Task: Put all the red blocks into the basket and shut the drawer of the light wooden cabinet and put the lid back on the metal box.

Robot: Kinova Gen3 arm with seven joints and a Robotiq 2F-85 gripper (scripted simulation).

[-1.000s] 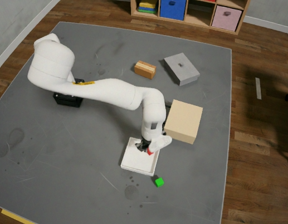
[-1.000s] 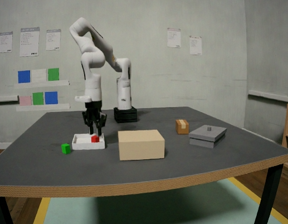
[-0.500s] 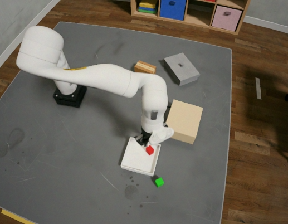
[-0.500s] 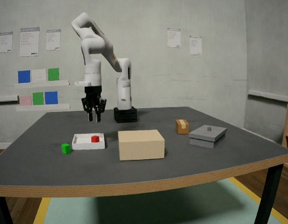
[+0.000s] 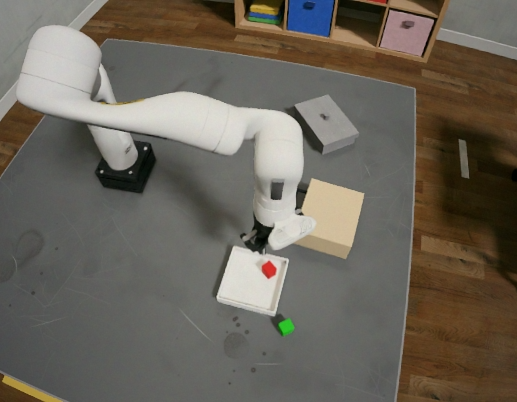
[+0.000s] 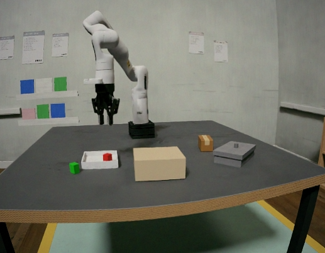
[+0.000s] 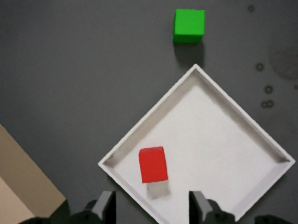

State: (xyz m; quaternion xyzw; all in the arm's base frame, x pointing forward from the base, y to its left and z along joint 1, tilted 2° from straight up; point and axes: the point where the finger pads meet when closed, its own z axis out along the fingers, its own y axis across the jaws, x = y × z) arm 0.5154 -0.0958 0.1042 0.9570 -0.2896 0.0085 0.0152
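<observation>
The lid lies 53 cm to the left of my hand, 13 cm below it and 5 cm behind it. Round my hand: white basket (17 cm below, 4 cm to the right, 2 cm behind); then green block (16 cm below, 11 cm to the right, 10 cm ahead); then light wooden cabinet (20 cm to the left, 14 cm below, 7 cm ahead).
</observation>
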